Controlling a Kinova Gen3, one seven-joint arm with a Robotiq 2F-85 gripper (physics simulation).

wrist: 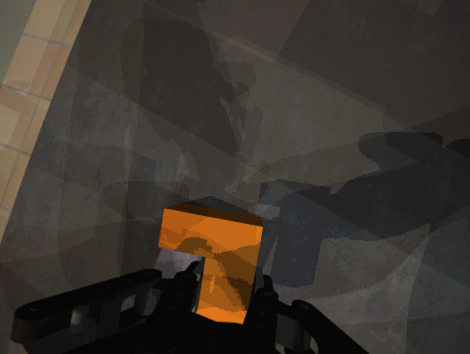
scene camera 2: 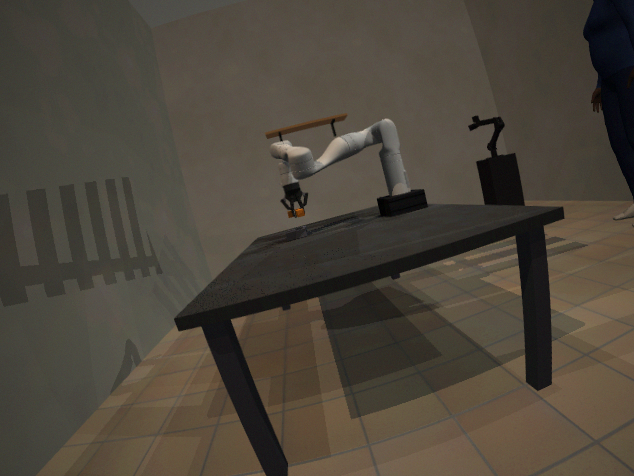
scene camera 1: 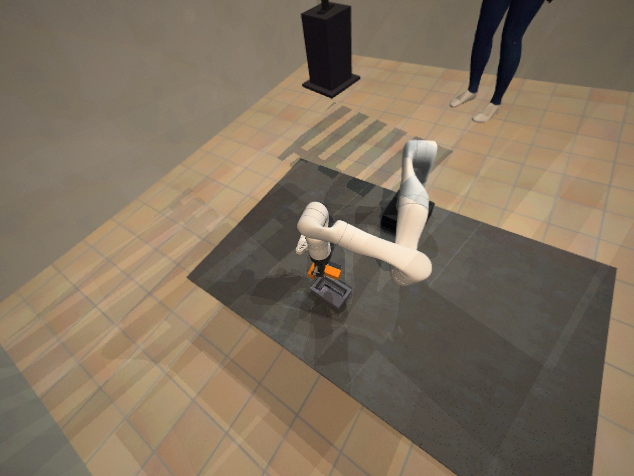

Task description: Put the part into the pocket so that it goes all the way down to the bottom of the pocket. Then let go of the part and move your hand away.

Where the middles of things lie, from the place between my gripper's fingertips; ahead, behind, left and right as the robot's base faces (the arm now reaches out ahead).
Scene:
Now: the grey pocket block (scene camera 1: 333, 292) 70 mm below my hand, 50 mm to the left of it and 20 mm ahead of it. From my hand the other things lie so: orange part (wrist: 230, 241) (20 mm above, 10 mm to the left, 10 mm ahead).

